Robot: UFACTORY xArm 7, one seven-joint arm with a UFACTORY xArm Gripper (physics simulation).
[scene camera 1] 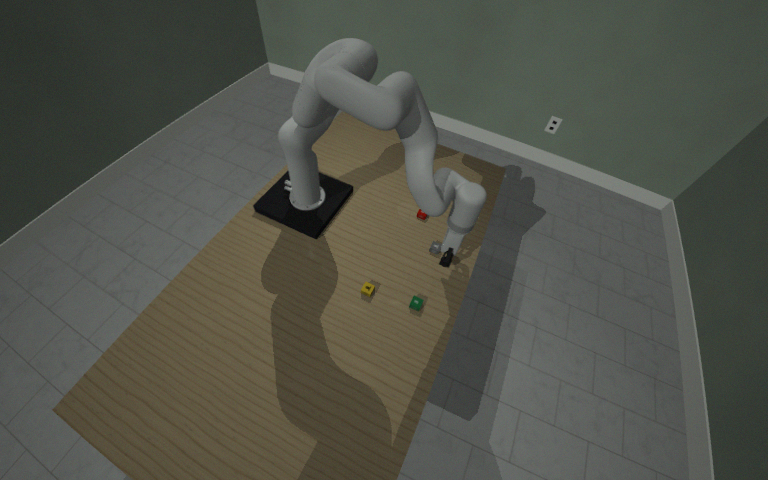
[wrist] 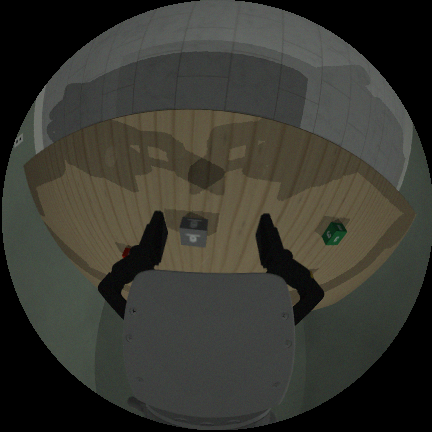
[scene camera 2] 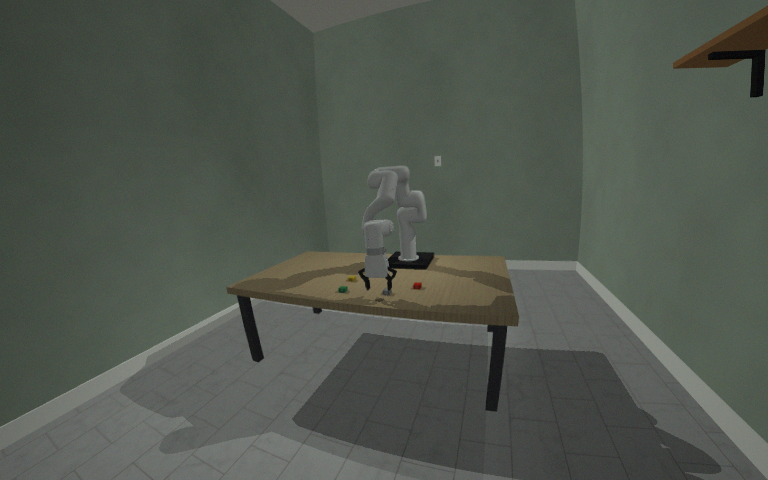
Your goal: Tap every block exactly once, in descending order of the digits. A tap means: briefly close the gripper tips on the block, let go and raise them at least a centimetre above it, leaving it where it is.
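Note:
The gripper (scene camera 1: 446, 261) (scene camera 2: 378, 289) (wrist: 212, 216) is open and empty, pointing down a little above the table. A grey block (scene camera 1: 434, 247) (scene camera 2: 387, 292) (wrist: 193, 232) lies below it; in the wrist view it shows between the two fingers, nearer the left one. A green block (scene camera 1: 416, 303) (scene camera 2: 342, 289) (wrist: 334, 233) lies outside the right finger in the wrist view. A red block (scene camera 1: 421, 215) (scene camera 2: 417, 285) (wrist: 126, 252) is partly hidden behind the left finger there. A yellow block (scene camera 1: 368, 289) (scene camera 2: 351, 278) is almost wholly hidden by the right finger there. I cannot read the digits surely.
The blocks lie apart on the wooden table (scene camera 1: 226, 339) (scene camera 2: 453, 297). The arm stands on a black base plate (scene camera 1: 271, 206) (scene camera 2: 421, 261). The table's edge runs beyond the grey and green blocks in the wrist view, with the tiled floor past it. Arm shadows cross the table.

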